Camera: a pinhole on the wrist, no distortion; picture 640 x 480 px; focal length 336.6 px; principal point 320.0 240.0 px. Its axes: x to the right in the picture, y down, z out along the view. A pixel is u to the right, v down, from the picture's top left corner.
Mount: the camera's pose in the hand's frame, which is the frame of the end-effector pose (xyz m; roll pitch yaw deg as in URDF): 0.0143 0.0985 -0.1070 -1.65 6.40 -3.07
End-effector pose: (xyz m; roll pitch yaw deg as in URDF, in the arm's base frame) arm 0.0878 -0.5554 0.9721 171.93 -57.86 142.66
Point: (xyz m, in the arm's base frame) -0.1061 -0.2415 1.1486
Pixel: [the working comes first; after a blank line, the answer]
In the camera's frame: 0.2800 0.0112 0.3553

585 251
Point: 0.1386 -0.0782 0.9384
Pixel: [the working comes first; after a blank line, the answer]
In the camera's frame: 0.0307 0.2684 0.4049

346 463
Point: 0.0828 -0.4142 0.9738
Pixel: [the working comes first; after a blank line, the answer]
In the camera's frame: 0.0127 -0.0048 0.1992

341 232
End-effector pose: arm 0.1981 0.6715 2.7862 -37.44 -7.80 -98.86
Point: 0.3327 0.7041 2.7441
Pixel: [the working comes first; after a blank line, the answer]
In the camera's frame: -0.0907 0.0159 0.1487

115 276
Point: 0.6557 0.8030 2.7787
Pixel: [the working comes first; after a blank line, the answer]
In the camera's frame: -0.2675 0.2102 0.3639

72 434
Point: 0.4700 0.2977 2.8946
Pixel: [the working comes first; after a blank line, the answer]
In the camera's frame: 0.2762 0.1282 0.3924

557 350
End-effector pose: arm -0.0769 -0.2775 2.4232 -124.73 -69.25 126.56
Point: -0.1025 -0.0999 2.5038
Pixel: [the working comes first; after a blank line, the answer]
In the camera's frame: 0.1019 0.0508 0.1184

610 384
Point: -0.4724 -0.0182 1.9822
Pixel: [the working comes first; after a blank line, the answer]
In the camera's frame: -0.3453 0.2478 0.5388

104 395
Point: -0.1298 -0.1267 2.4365
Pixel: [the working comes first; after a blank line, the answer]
In the camera's frame: 0.0332 0.0403 0.1526

393 329
